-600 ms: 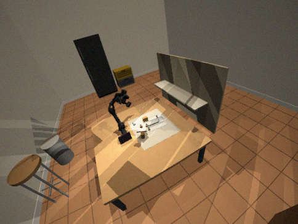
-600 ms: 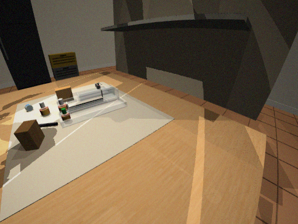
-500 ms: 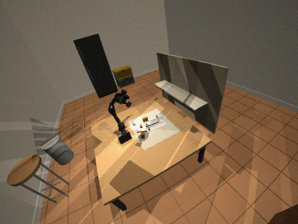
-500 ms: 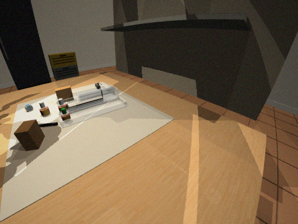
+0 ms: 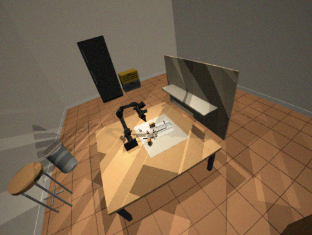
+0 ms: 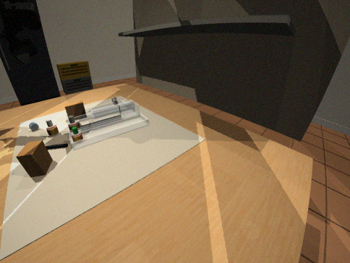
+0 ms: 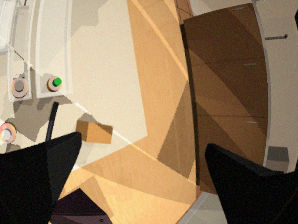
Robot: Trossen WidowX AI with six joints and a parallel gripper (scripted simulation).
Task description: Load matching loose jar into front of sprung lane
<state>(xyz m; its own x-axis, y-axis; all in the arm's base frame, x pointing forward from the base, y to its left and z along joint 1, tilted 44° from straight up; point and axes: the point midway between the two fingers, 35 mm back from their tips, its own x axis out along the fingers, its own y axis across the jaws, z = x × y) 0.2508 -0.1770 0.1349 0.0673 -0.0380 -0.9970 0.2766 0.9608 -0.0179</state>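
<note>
Now: gripper tip 280 mm above the pale mat, 140 mm short of it and 40 mm to the right of it. Round my gripper tip: pusher plate (230 mm below, 190 mm ahead, 70 mm to the left); thin black stick (280 mm below, 20 mm to the left, 20 mm behind).
</note>
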